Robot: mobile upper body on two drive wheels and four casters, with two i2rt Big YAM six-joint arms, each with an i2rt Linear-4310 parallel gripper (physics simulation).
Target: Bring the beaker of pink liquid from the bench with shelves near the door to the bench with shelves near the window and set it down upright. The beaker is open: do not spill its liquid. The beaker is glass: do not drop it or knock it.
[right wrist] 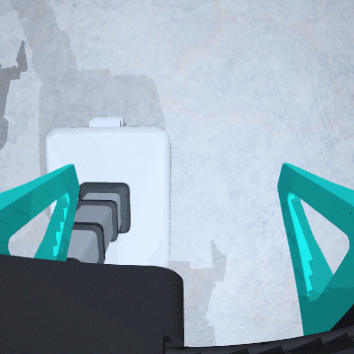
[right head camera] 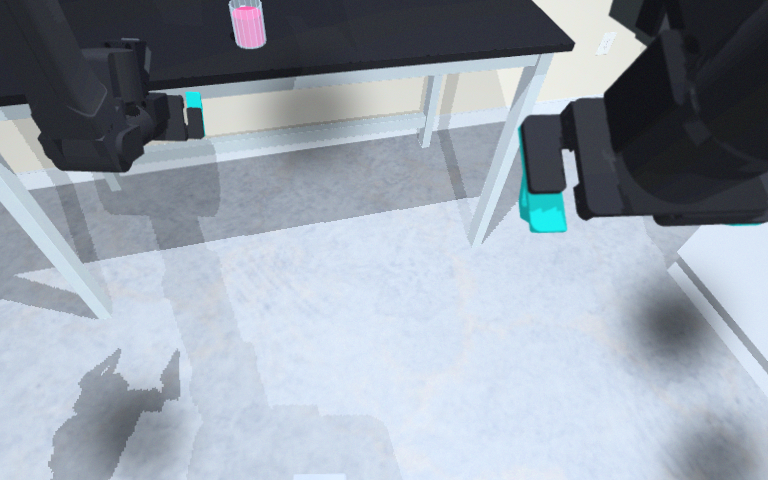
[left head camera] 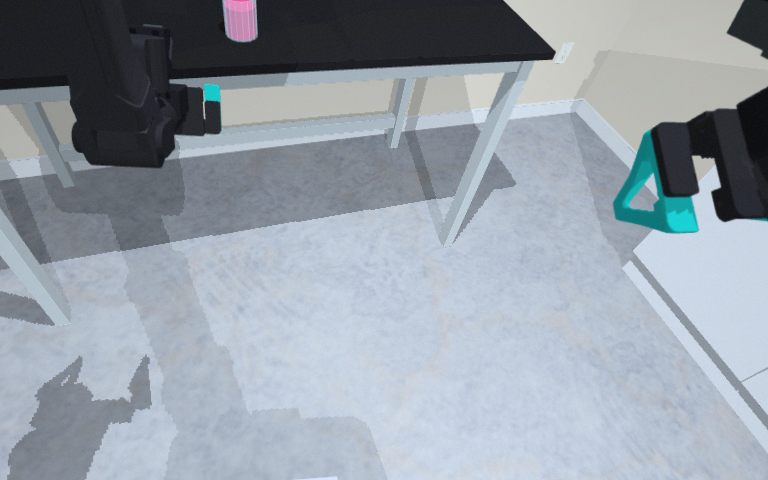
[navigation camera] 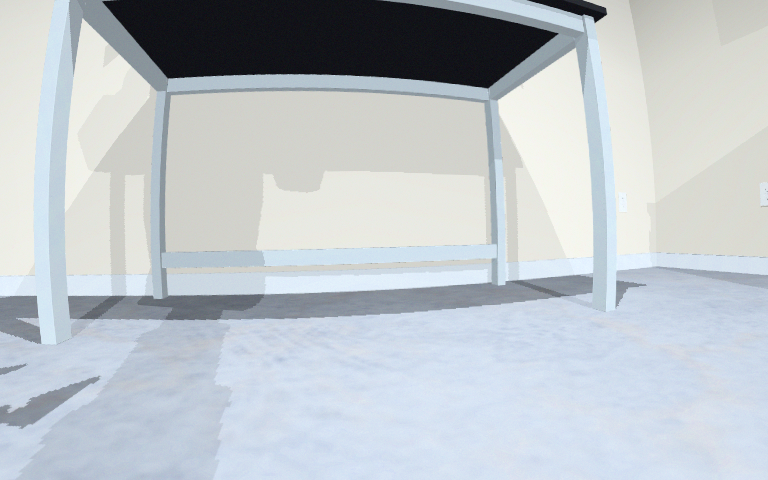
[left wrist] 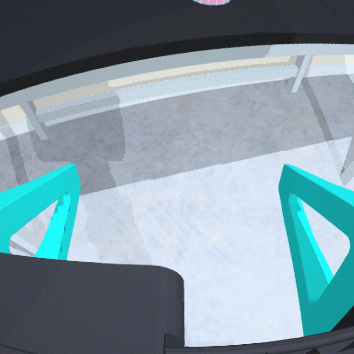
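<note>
The glass beaker of pink liquid (left head camera: 240,23) (right head camera: 249,28) (left wrist: 212,1) stands upright near the front edge of a black-topped bench (left head camera: 368,33) (right head camera: 396,33) (left wrist: 100,35) (navigation camera: 339,45); its base shows at the top of the left wrist view. No shelves or window show. My left gripper (left head camera: 141,107) (right head camera: 121,113) (left wrist: 179,175) is open and empty, in front of the bench, apart from the beaker; the arm hides one finger in the head views. My right gripper (right head camera: 645,220) (right wrist: 177,174) is open and empty, far to the right of the beaker, over the floor.
Pale bench legs (left head camera: 484,158) (right head camera: 506,158) (navigation camera: 600,169) stand at the front corners. A crossbar (navigation camera: 339,255) runs low at the back near the wall. A white cabinet-like block (left head camera: 713,277) stands at the right. My white base (right wrist: 145,165) shows below the right gripper.
</note>
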